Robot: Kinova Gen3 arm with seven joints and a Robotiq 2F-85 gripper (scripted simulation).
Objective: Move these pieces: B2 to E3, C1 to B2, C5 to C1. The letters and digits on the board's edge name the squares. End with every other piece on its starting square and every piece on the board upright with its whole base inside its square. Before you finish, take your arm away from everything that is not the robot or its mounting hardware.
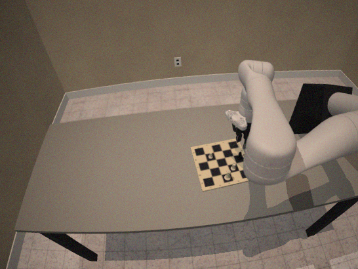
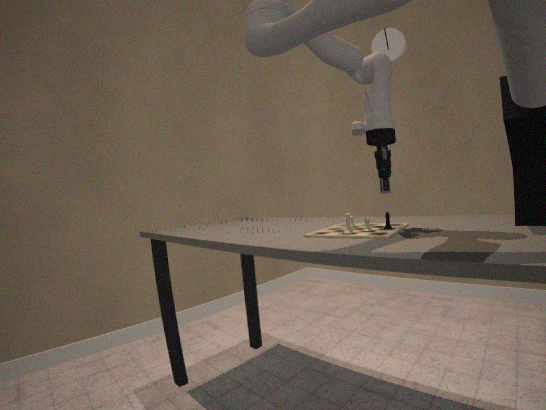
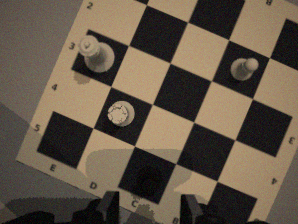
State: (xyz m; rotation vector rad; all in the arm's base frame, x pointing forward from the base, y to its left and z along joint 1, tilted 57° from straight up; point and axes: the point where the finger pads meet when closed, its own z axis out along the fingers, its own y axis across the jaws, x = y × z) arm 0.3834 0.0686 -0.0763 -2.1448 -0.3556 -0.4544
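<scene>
My gripper is now 90 mm above the black piece. Also, from my hand: chessboard (110 mm below, 70 mm ahead, 10 mm to the left).
</scene>
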